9 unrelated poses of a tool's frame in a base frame.
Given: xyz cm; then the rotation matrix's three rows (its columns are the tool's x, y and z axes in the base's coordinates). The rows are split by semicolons.
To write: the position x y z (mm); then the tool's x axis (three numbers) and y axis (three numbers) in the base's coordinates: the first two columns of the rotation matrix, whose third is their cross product. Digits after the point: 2 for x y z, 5 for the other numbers.
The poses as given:
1: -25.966, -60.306, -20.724; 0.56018, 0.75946, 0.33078; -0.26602, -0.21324, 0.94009; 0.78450, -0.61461, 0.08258
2: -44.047, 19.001, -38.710; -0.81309, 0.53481, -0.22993; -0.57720, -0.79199, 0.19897; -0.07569, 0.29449, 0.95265
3: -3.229, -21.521, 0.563; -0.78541, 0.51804, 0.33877; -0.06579, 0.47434, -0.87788; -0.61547, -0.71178, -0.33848
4: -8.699, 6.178, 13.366; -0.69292, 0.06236, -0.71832; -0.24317, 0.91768, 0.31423; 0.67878, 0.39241, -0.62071
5: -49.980, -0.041, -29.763; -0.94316, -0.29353, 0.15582; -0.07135, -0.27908, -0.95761; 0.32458, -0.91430, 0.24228
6: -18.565, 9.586, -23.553; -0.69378, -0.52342, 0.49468; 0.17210, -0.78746, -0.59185; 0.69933, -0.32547, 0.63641
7: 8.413, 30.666, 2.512; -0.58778, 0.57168, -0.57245; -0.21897, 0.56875, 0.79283; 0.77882, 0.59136, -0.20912
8: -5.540, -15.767, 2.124; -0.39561, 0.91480, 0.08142; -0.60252, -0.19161, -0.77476; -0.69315, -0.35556, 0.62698
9: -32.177, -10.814, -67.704; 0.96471, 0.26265, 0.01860; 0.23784, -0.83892, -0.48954; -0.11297, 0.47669, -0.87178
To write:
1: -259.66, -603.06, -207.24, 0.56018, -0.26602, 0.78450, 0.75946, -0.21324, -0.61461
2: -440.47, 190.01, -387.10, -0.81309, -0.57720, -0.07569, 0.53481, -0.79199, 0.29449
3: -32.29, -215.21, 5.63, -0.78541, -0.06579, -0.61547, 0.51804, 0.47434, -0.71178
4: -86.99, 61.78, 133.66, -0.69292, -0.24317, 0.67878, 0.06236, 0.91768, 0.39241
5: -499.80, -0.41, -297.63, -0.94316, -0.07135, 0.32458, -0.29353, -0.27908, -0.91430
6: -185.65, 95.86, -235.53, -0.69378, 0.17210, 0.69933, -0.52342, -0.78746, -0.32547
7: 84.13, 306.66, 25.12, -0.58778, -0.21897, 0.77882, 0.57168, 0.56875, 0.59136
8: -55.40, -157.67, 21.24, -0.39561, -0.60252, -0.69315, 0.91480, -0.19161, -0.35556
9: -321.77, -108.14, -677.04, 0.96471, 0.23784, -0.11297, 0.26265, -0.83892, 0.47669
